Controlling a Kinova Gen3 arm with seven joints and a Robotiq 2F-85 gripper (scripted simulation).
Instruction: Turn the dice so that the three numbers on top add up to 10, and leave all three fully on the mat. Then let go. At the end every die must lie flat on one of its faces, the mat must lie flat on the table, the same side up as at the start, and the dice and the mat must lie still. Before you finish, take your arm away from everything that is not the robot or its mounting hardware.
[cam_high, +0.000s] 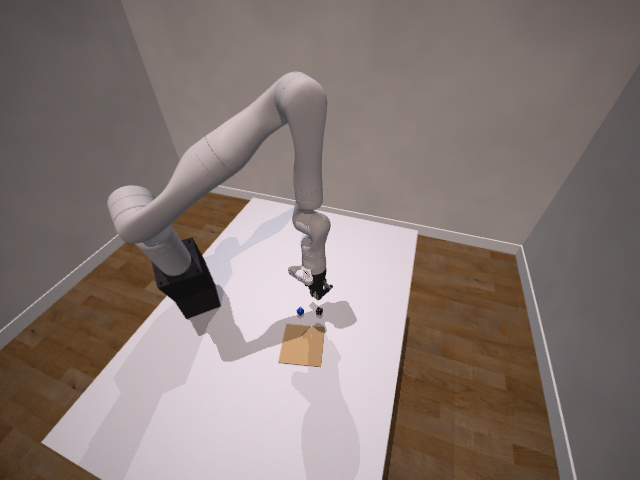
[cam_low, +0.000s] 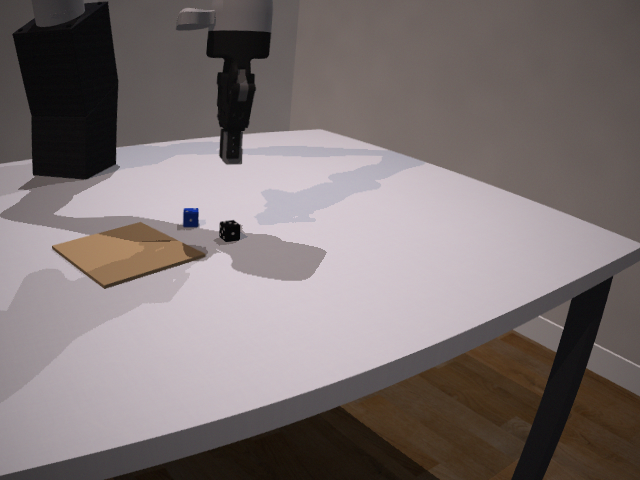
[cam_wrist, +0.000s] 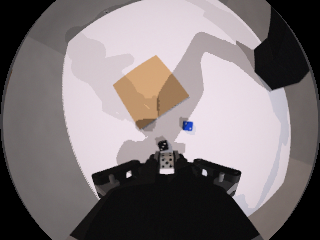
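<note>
Right now my hand is 14 cm to the left of the tan mat and 11 cm above it. Also, from my hand: blue die (10 cm below, 6 cm behind, 2 cm to the right); then white die (1 cm below); then black die (10 cm below, 1 cm ahead).
</note>
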